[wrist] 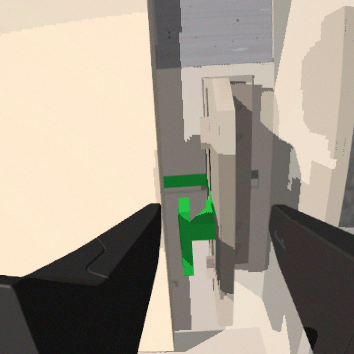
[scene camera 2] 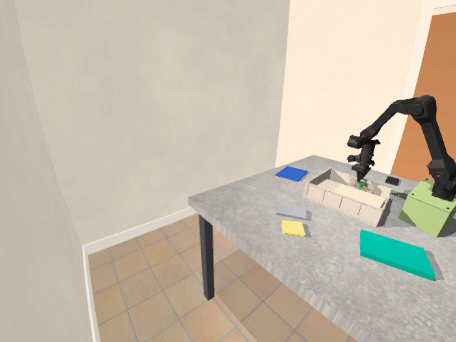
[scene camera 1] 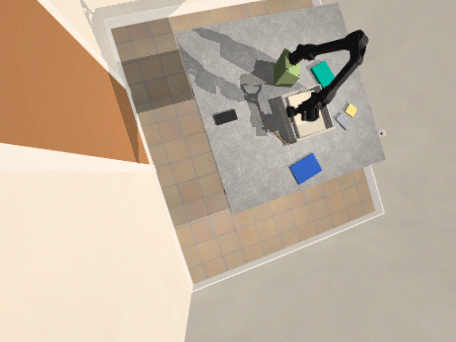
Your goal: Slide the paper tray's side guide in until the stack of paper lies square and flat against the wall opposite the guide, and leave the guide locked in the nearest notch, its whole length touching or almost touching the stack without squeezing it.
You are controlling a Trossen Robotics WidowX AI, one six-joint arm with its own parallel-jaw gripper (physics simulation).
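Pixels of known places: gripper, between the fingertips: (wrist: 215,215) (scene camera 2: 359,180); arm's base, origin of its link: (scene camera 2: 443,193) (scene camera 1: 292,59).
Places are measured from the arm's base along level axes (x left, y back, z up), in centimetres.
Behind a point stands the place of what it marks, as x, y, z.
The beige paper tray (scene camera 1: 320,133) @(18.9, -47.0, -5.9) (scene camera 2: 340,201) @(27.0, -27.6, -9.8) stands on the table. The cream paper stack (wrist: 75,125) @(8.1, -34.1, -10.9) (scene camera 2: 357,192) @(7.7, -29.4, -10.9) lies in it, its straight edge facing the guide. In the wrist view the beige side guide (wrist: 227,200) @(1.1, -33.1, -7.1) stands upright, roughly parallel to that edge, with a gap between them. Its green latch piece (wrist: 200,230) @(1.7, -31.3, -7.9) (scene camera 2: 361,185) @(1.6, -30.9, -9.0) sits on the paper side. My gripper (wrist: 215,215) @(1.4, -32.6, -6.9) (scene camera 2: 361,178) @(1.4, -32.6, -6.9) is partly open and empty. Its fingers appear on either side of the guide, the left one over the paper's edge. The stack's contact with the opposite wall is hidden in the wrist view.
A tray side wall (wrist: 345,100) @(-1.8, -37.4, -6.6) rises right of the guide. On the table are a blue pad (scene camera 1: 305,168) @(10.8, -70.1, -14.3) (scene camera 2: 292,173) @(12.5, -69.0, -14.3), a teal block (scene camera 1: 323,74) @(32.4, -1.6, -13.3) (scene camera 2: 396,253) @(35.0, -1.3, -13.3), a yellow pad (scene camera 1: 351,110) @(53.6, -29.3, -14.1) (scene camera 2: 293,228) @(54.2, -28.4, -14.1), a grey block (scene camera 2: 292,212) @(46.7, -36.2, -14.1) and a black block (scene camera 1: 225,117) @(-44.1, -29.9, -14.2).
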